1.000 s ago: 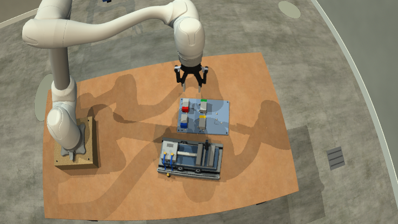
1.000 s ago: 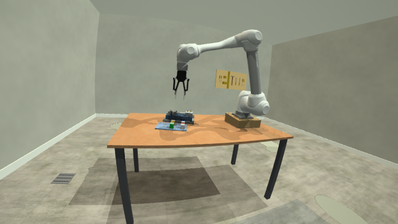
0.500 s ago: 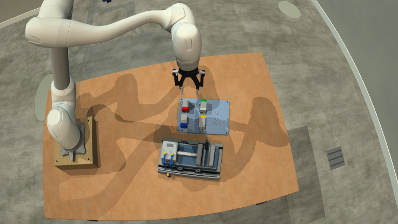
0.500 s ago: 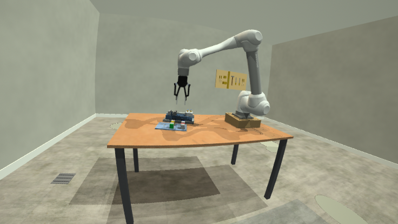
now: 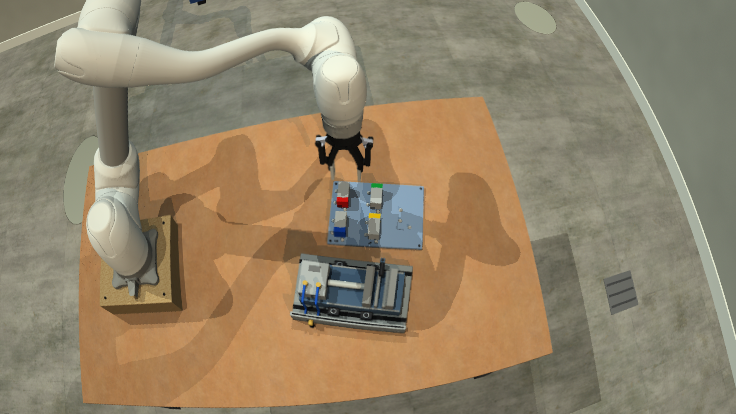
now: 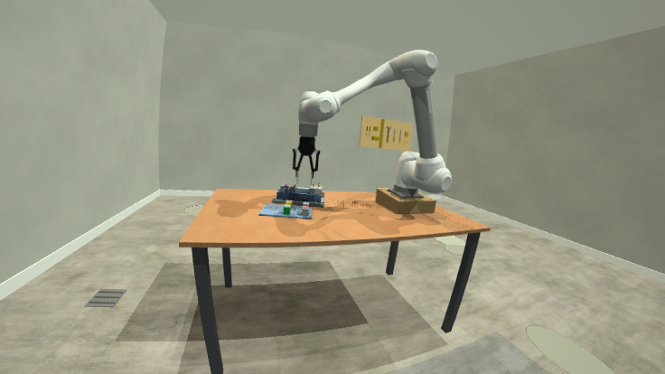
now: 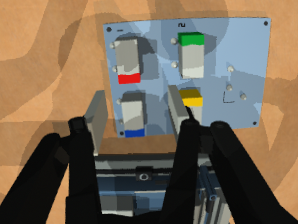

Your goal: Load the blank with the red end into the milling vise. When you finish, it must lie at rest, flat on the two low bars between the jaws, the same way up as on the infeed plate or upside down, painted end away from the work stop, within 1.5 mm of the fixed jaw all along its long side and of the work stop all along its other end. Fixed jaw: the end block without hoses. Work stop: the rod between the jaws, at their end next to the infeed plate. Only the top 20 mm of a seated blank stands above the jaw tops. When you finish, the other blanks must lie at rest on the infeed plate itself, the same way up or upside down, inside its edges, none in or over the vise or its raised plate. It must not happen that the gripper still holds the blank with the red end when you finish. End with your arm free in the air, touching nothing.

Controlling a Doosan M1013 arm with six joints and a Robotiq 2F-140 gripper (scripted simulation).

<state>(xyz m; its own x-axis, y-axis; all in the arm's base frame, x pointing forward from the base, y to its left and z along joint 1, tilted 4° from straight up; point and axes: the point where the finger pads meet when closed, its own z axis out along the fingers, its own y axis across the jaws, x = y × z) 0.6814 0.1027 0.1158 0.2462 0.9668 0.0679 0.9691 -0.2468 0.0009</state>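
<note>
Right now my hand is 10 mm past the red-ended blank, 10 mm to the right of it and 160 mm above it. Round my hand: green-ended blank (80 mm ahead, 10 mm to the right, 160 mm below); yellow-ended blank (50 mm ahead, 90 mm to the right, 160 mm below); blue-ended blank (30 mm behind, 70 mm to the right, 160 mm below).
</note>
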